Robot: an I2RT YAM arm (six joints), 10 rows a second.
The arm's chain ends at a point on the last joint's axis. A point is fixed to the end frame.
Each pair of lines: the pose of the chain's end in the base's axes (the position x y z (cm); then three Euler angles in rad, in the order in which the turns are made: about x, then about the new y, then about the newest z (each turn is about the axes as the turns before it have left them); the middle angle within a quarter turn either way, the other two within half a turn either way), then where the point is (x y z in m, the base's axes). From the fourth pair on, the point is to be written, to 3 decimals.
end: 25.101 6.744 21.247 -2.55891 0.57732 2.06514
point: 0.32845 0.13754 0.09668
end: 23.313 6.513 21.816 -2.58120 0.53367 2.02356
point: 0.30479 0.13399 0.09799
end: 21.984 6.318 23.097 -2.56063 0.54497 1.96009
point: 0.29337 0.13349 0.11278
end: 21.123 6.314 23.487 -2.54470 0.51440 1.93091
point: 0.281 0.136 0.116
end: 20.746 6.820 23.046 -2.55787 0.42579 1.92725
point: 0.264 0.143 0.106
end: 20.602 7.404 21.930 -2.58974 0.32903 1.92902
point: 0.249 0.147 0.088
